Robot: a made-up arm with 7 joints. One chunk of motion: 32 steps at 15 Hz.
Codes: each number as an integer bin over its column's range. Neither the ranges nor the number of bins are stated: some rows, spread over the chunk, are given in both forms.
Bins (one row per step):
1: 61 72 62 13 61 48
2: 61 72 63 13 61 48
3: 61 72 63 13 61 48
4: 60 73 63 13 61 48
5: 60 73 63 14 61 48
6: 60 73 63 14 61 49
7: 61 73 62 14 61 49
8: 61 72 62 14 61 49
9: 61 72 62 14 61 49
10: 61 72 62 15 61 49
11: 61 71 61 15 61 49
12: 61 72 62 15 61 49
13: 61 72 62 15 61 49
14: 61 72 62 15 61 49
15: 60 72 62 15 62 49
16: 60 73 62 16 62 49
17: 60 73 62 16 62 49
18: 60 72 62 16 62 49
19: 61 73 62 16 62 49
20: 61 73 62 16 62 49
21: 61 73 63 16 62 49
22: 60 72 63 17 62 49
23: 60 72 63 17 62 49
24: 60 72 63 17 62 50
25: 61 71 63 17 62 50
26: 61 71 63 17 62 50
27: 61 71 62 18 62 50
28: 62 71 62 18 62 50
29: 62 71 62 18 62 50
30: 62 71 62 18 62 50
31: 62 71 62 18 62 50
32: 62 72 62 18 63 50
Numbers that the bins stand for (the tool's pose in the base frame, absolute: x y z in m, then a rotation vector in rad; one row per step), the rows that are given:
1: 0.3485 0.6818 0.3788 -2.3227 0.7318 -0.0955
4: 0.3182 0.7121 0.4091 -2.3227 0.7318 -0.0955
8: 0.3485 0.6818 0.3788 -2.2591 0.7318 -0.0318
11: 0.3485 0.6515 0.3485 -2.1955 0.7318 -0.0318
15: 0.3182 0.6818 0.3788 -2.1955 0.7955 -0.0318
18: 0.3182 0.6818 0.3788 -2.1318 0.7955 -0.0318
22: 0.3182 0.6818 0.4091 -2.0682 0.7955 -0.0318
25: 0.3485 0.6515 0.4091 -2.0682 0.7955 0.0318
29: 0.3788 0.6515 0.3788 -2.0045 0.7955 0.0318
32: 0.3788 0.6818 0.3788 -2.0045 0.8591 0.0318
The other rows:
2: 0.3485 0.6818 0.4091 -2.3227 0.7318 -0.0955
3: 0.3485 0.6818 0.4091 -2.3227 0.7318 -0.0955
5: 0.3182 0.7121 0.4091 -2.2591 0.7318 -0.0955
6: 0.3182 0.7121 0.4091 -2.2591 0.7318 -0.0318
7: 0.3485 0.7121 0.3788 -2.2591 0.7318 -0.0318
9: 0.3485 0.6818 0.3788 -2.2591 0.7318 -0.0318
10: 0.3485 0.6818 0.3788 -2.1955 0.7318 -0.0318
12: 0.3485 0.6818 0.3788 -2.1955 0.7318 -0.0318
13: 0.3485 0.6818 0.3788 -2.1955 0.7318 -0.0318
14: 0.3485 0.6818 0.3788 -2.1955 0.7318 -0.0318
16: 0.3182 0.7121 0.3788 -2.1318 0.7955 -0.0318
17: 0.3182 0.7121 0.3788 -2.1318 0.7955 -0.0318
19: 0.3485 0.7121 0.3788 -2.1318 0.7955 -0.0318
20: 0.3485 0.7121 0.3788 -2.1318 0.7955 -0.0318
21: 0.3485 0.7121 0.4091 -2.1318 0.7955 -0.0318
23: 0.3182 0.6818 0.4091 -2.0682 0.7955 -0.0318
24: 0.3182 0.6818 0.4091 -2.0682 0.7955 0.0318
26: 0.3485 0.6515 0.4091 -2.0682 0.7955 0.0318
27: 0.3485 0.6515 0.3788 -2.0045 0.7955 0.0318
28: 0.3788 0.6515 0.3788 -2.0045 0.7955 0.0318
30: 0.3788 0.6515 0.3788 -2.0045 0.7955 0.0318
31: 0.3788 0.6515 0.3788 -2.0045 0.7955 0.0318

